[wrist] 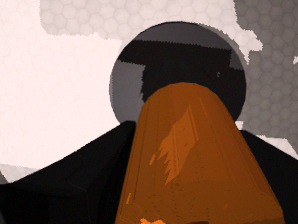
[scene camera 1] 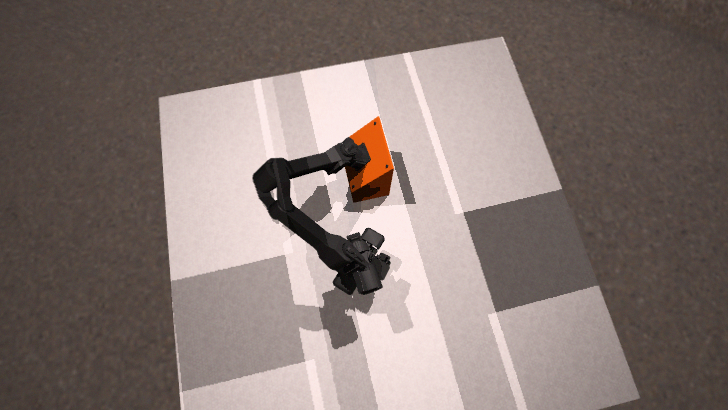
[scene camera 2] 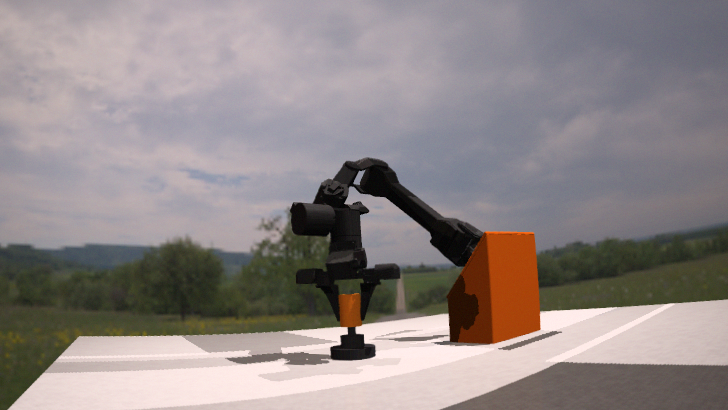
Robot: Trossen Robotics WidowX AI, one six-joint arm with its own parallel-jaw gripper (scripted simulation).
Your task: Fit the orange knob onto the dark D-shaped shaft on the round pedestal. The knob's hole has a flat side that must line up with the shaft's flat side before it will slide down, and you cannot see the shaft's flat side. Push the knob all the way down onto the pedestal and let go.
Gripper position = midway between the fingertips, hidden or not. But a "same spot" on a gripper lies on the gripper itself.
Labels:
my gripper: wrist 185, 135; scene camera 1; scene camera 2
same spot on my gripper: [scene camera 1: 382, 262] = [scene camera 2: 351, 255]

